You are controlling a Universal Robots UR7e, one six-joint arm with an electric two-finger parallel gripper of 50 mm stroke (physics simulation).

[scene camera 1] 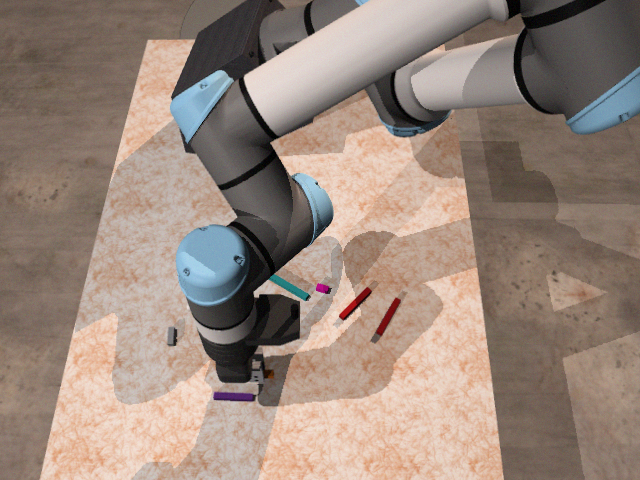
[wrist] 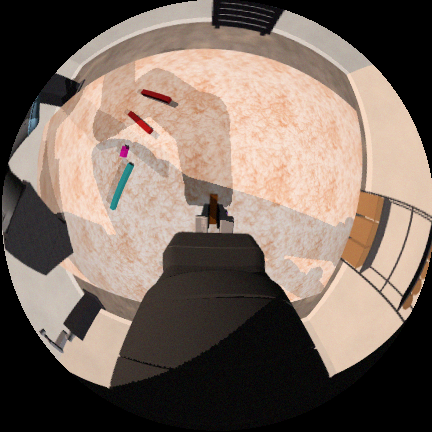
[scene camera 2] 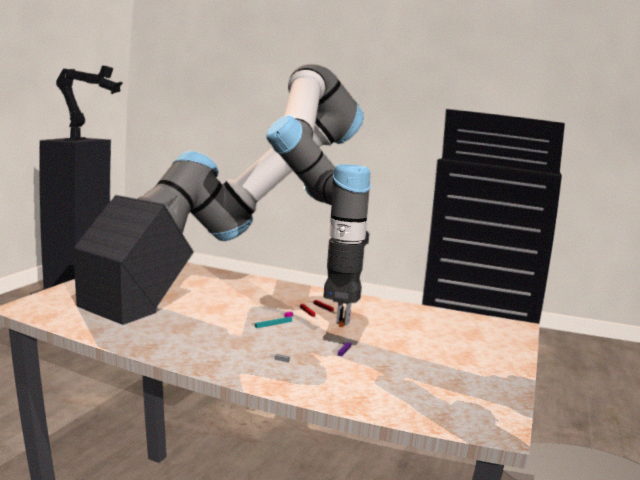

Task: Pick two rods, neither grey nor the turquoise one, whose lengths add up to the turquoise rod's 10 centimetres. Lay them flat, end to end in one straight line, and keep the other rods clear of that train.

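Places are measured from the arm's base along level axes (x down, y ahead, z right), in millimetres.
Pixels of known places: gripper, fingertip midpoint: [scene camera 1: 257, 374] [wrist: 212, 211] [scene camera 2: 342, 323]; arm's base at its link origin: [scene camera 2: 154, 223].
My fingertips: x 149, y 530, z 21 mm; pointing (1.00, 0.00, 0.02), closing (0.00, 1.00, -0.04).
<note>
For each thing: its middle in the pictures, then the offset to it from my fingertips. Level surfaces: height alone.
- orange rod at the middle of its body: [wrist: 212, 208] [scene camera 1: 260, 374] [scene camera 2: 343, 322] dx -1, dy +0, dz -4 mm
- purple rod at the middle of its body: [scene camera 1: 233, 396] [scene camera 2: 344, 349] dx +43, dy +22, dz +39 mm
- turquoise rod at the middle of its body: [scene camera 1: 282, 283] [wrist: 119, 187] [scene camera 2: 273, 322] dx +43, dy -179, dz -24 mm
- short magenta rod at the middle of its body: [scene camera 1: 322, 288] [wrist: 123, 151] [scene camera 2: 288, 314] dx +43, dy -171, dz -91 mm
- short grey rod at the middle of its body: [scene camera 1: 171, 336] [scene camera 2: 282, 358] dx +43, dy -74, dz +150 mm
- table at its surface level: dx +48 mm
My gripper [scene camera 1: 262, 374] [scene camera 2: 342, 322] [wrist: 212, 211] is shut on an orange rod [scene camera 1: 269, 373] [scene camera 2: 341, 324] [wrist: 213, 202] and holds it above the table, near the purple rod. The purple rod [scene camera 1: 233, 396] [scene camera 2: 344, 349] lies flat on the table; in the wrist view it is almost wholly hidden behind the fingers. The turquoise rod [scene camera 1: 290, 287] [scene camera 2: 273, 322] [wrist: 121, 186] lies flat, its one end near a short magenta rod [scene camera 1: 322, 288] [scene camera 2: 288, 314] [wrist: 124, 151]. Two red rods lie apart from each other: one red rod [scene camera 1: 355, 303] [scene camera 2: 307, 310] [wrist: 140, 122] and another red rod [scene camera 1: 388, 316] [scene camera 2: 323, 305] [wrist: 156, 96].
A short grey rod [scene camera 1: 171, 336] [scene camera 2: 281, 357] lies on the table [scene camera 1: 413, 428] [scene camera 2: 206, 356] [wrist: 295, 135], apart from the purple rod. The arm's dark base block [scene camera 2: 124, 258] stands at one end of the table. A black drawer cabinet [scene camera 2: 491, 206] stands beyond the table.
</note>
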